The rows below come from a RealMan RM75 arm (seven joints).
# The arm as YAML. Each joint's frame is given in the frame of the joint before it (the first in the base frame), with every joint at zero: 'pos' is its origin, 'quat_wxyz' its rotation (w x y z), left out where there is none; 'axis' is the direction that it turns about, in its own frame. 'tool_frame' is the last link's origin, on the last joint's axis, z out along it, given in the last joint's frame.
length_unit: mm
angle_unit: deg
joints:
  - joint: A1
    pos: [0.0, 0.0, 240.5]
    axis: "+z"
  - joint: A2
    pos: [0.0, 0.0, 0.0]
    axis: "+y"
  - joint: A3
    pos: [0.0, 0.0, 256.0]
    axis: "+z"
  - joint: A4
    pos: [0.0, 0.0, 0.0]
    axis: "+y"
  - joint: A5
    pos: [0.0, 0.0, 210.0]
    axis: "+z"
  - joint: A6
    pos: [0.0, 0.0, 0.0]
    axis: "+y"
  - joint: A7
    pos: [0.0, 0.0, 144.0]
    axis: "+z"
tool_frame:
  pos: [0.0, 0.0, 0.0]
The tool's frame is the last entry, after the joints.
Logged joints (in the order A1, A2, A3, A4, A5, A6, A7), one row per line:
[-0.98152 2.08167 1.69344 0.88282 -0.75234 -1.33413 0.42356]
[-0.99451 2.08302 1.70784 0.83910 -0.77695 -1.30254 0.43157]
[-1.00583 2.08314 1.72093 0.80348 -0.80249 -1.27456 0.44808]
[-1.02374 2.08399 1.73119 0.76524 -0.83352 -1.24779 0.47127]
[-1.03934 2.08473 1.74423 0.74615 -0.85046 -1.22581 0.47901]
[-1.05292 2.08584 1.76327 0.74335 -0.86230 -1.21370 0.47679]
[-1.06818 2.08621 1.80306 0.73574 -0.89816 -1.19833 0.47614]
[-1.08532 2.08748 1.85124 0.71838 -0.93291 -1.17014 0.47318]
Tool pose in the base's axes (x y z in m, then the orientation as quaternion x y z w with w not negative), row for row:
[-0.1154 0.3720 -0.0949 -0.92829 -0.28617 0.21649 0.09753]
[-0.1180 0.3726 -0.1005 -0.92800 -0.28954 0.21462 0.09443]
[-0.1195 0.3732 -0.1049 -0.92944 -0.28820 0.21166 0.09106]
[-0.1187 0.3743 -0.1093 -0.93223 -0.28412 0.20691 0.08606]
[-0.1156 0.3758 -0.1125 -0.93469 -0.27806 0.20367 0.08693]
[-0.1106 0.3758 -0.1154 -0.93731 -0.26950 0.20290 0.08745]
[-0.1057 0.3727 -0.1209 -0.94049 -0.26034 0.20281 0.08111]
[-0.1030 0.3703 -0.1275 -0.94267 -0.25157 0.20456 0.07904]
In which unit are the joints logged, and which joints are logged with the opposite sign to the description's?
The joints are logged in radians. Opposite sign: A2.
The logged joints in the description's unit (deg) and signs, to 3 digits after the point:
[-56.237 -119.271 97.027 50.582 -43.106 -76.440 24.268]
[-56.981 -119.348 97.852 48.077 -44.516 -74.630 24.727]
[-57.630 -119.355 98.602 46.036 -45.979 -73.027 25.673]
[-58.656 -119.404 99.190 43.845 -47.757 -71.493 27.002]
[-59.550 -119.446 99.937 42.751 -48.728 -70.234 27.445]
[-60.328 -119.510 101.028 42.591 -49.406 -69.540 27.318]
[-61.202 -119.531 103.308 42.155 -51.461 -68.659 27.281]
[-62.184 -119.604 106.068 41.160 -53.452 -67.044 27.111]

